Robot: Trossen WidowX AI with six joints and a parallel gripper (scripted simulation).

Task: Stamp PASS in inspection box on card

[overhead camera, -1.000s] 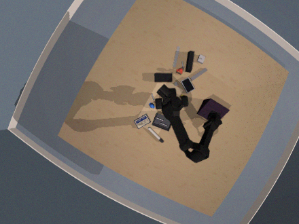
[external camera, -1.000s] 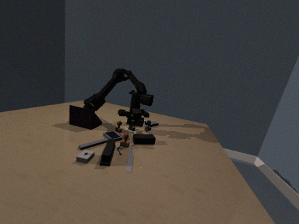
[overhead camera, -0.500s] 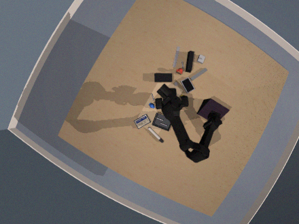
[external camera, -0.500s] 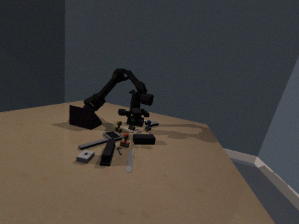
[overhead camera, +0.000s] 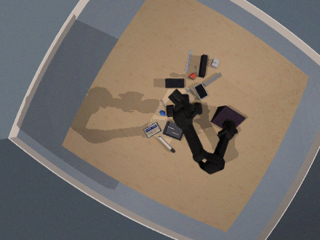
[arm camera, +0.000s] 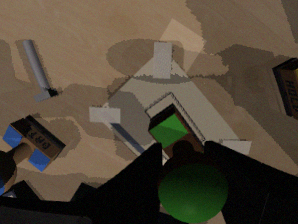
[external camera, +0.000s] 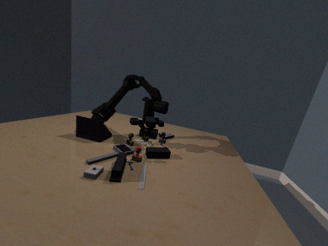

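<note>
My gripper tip is 4 cm above the white card and 1 cm to the right of it. Round my gripper tip: yellow-knobbed stamp 7 cm behind, 6 cm to the right, 2 cm below; then blue-knobbed stamp 10 cm ahead, 5 cm to the left, 2 cm below; then green stamp right at my gripper tip.
</note>
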